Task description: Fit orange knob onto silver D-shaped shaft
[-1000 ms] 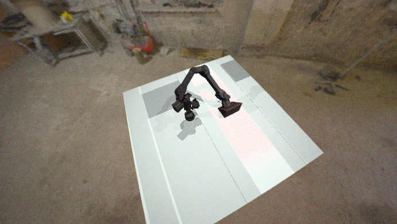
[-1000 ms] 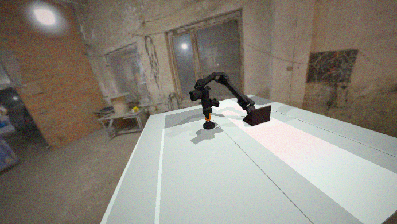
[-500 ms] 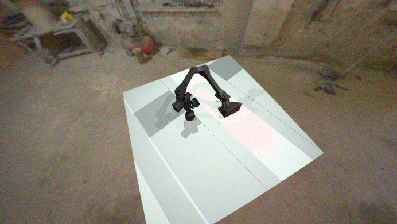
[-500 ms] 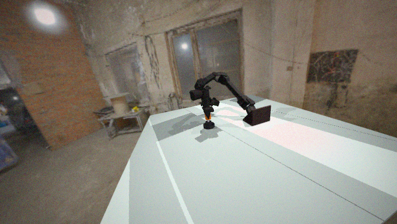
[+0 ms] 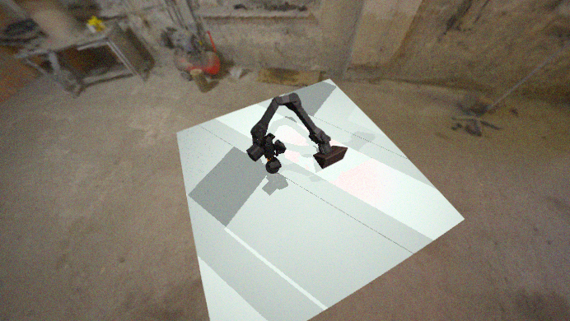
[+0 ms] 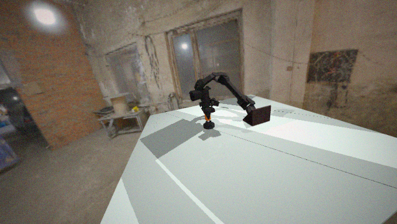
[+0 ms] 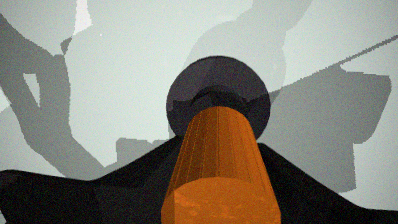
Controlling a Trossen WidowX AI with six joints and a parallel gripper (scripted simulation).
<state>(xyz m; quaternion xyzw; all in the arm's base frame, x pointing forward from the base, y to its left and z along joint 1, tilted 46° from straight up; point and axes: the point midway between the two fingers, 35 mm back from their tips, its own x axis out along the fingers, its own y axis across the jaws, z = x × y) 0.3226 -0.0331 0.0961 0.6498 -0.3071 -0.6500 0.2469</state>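
Right now the round pedestal is 40 mm below my gripper tip. Round my gripper tip: orange knob: 30 mm above.
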